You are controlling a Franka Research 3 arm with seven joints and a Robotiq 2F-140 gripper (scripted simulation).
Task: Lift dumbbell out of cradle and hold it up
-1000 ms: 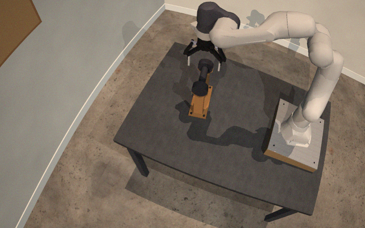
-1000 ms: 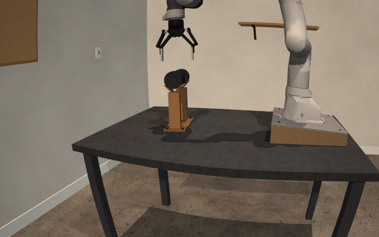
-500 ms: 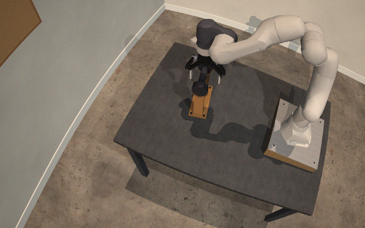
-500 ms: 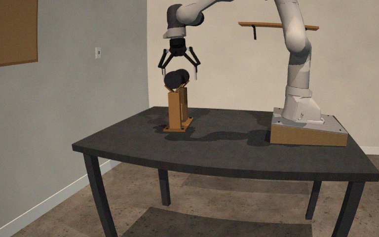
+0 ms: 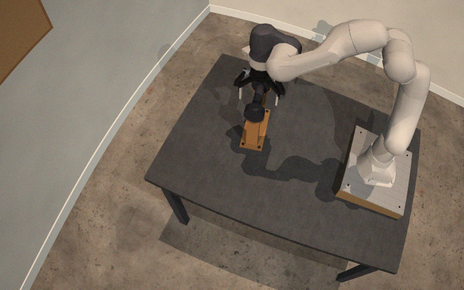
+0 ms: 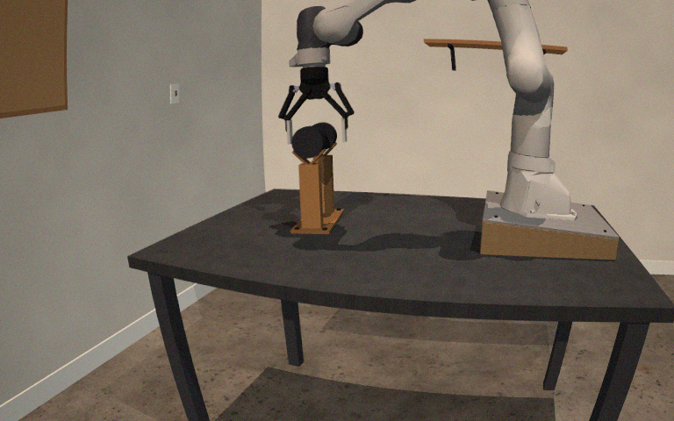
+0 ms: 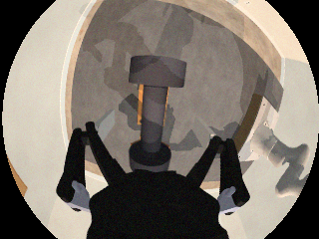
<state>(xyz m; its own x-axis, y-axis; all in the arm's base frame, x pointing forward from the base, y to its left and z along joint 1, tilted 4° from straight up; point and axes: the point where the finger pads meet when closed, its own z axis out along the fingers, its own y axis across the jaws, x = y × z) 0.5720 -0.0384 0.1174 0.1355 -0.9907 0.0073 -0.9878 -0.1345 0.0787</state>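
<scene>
Right now my hand is right at the dark dumbbell. From my hand the other things lie so: orange wooden cradle: 130 mm below.
</scene>
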